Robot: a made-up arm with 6 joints.
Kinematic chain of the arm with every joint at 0, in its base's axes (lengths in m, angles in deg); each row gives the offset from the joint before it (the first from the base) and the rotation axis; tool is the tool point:
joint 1: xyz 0 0 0.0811 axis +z
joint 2: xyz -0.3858 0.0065 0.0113 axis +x
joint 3: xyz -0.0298 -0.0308 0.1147 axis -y
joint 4: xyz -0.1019 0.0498 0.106 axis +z
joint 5: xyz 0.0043 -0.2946 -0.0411 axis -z
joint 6: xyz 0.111 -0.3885 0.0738 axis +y
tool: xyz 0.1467 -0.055 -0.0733
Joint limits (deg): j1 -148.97..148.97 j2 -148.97..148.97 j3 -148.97..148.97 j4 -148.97..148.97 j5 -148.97..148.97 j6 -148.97..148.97
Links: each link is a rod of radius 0.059 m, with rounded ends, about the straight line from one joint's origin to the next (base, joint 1, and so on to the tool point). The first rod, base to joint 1, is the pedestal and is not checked.
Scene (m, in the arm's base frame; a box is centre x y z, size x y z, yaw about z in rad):
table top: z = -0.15
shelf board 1: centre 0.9 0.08 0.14 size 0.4 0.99 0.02 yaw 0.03
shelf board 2: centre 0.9 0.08 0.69 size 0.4 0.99 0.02 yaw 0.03
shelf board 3: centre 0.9 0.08 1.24 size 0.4 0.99 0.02 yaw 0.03
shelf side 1: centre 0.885 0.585 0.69 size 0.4 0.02 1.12 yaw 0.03
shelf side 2: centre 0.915 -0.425 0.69 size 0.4 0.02 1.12 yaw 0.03
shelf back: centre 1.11 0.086 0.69 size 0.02 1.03 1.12 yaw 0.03
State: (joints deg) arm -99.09 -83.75 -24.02 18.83 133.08 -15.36
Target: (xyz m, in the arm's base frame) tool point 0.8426 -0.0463 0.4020
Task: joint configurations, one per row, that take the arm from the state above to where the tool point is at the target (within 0.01 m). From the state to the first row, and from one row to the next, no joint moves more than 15 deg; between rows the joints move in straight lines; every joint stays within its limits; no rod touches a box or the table.
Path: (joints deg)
1: -105.17 -81.94 -27.04 32.29 137.05 -9.37
2: -111.25 -80.14 -30.07 45.76 141.02 -3.39
3: -117.33 -78.33 -33.09 59.22 145.00 2.60
4: -123.41 -76.52 -36.12 72.68 148.97 8.58
5: -126.95 -80.62 -40.62 61.13 146.12 0.51
6: -130.49 -84.73 -45.12 49.59 143.27 -7.57
7: -134.03 -88.83 -49.62 38.04 140.42 -15.64
8: -137.57 -92.93 -54.13 26.49 137.56 -23.71

